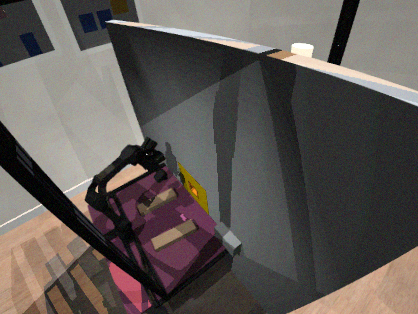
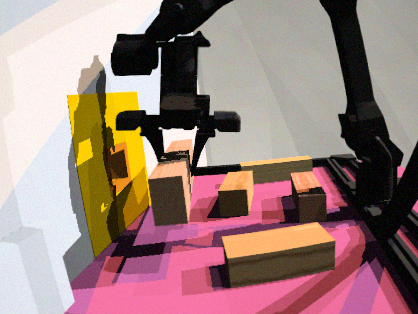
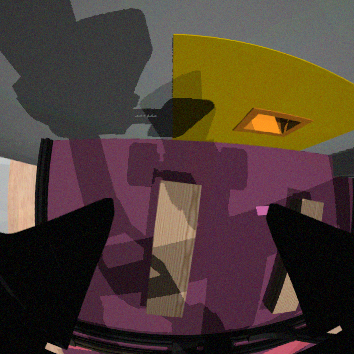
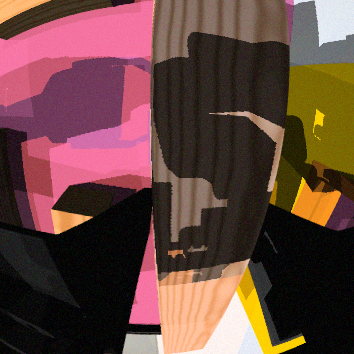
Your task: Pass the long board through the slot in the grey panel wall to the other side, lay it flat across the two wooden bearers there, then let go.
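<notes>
The long board is between the fingers of my right gripper. It hangs level, a little above the pink mat, running alongside the yellow plate and apart from it. The orange-rimmed slot is in the yellow plate on the grey panel wall. On the other side, one wooden bearer and a second bearer lie flat. My left gripper is open and empty above the first bearer's area, near the wall.
On the right gripper's side, a large wooden block lies in front. Two smaller blocks stand behind it, and a long wooden piece lies at the back edge. A grey block sits at the wall's foot.
</notes>
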